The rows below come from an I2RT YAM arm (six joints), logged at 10 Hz.
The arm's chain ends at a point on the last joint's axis. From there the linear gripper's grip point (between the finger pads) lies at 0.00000 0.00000 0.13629 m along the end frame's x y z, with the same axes.
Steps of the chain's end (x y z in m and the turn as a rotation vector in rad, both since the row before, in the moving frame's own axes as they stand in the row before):
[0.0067, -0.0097, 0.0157, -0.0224, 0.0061, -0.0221]
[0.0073, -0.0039, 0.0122, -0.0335, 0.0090, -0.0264]
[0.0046, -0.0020, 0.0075, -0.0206, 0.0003, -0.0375]
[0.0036, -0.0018, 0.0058, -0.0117, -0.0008, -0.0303]
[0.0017, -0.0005, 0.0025, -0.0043, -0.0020, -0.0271]
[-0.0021, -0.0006, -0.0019, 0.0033, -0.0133, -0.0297]
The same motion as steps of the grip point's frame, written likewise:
[0.0076, -0.0067, 0.0157, -0.0224, 0.0061, -0.0221]
[0.0086, 0.0006, 0.0121, -0.0335, 0.0090, -0.0264]
[0.0047, 0.0008, 0.0075, -0.0206, 0.0003, -0.0375]
[0.0035, -0.0002, 0.0058, -0.0117, -0.0008, -0.0303]
[0.0014, 0.0001, 0.0025, -0.0043, -0.0020, -0.0271]
[-0.0039, -0.0010, -0.0019, 0.0033, -0.0133, -0.0297]

